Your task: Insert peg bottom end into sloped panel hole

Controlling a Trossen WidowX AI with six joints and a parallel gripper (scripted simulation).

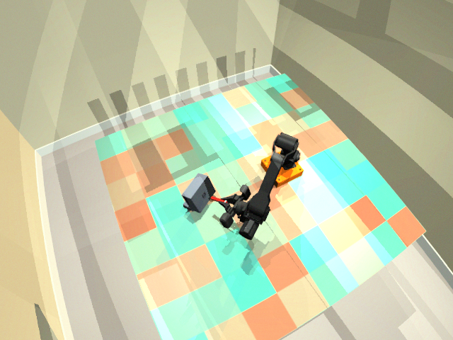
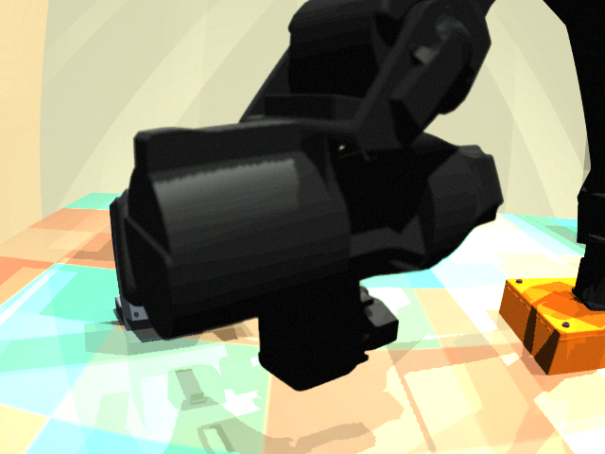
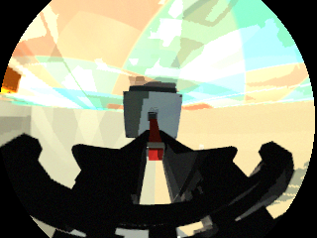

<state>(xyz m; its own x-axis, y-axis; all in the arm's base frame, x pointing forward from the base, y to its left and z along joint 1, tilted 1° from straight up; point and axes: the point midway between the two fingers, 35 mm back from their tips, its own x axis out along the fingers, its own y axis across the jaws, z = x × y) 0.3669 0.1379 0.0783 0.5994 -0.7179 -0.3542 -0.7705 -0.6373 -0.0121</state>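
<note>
Now: gripper tip 70 mm short of the grey sloped panel, 80 mm to the left of it and 40 mm above it. The rest, counted from my gripper tip: red square peg (10 mm behind, 10 mm to the left, 10 mm above).
</note>
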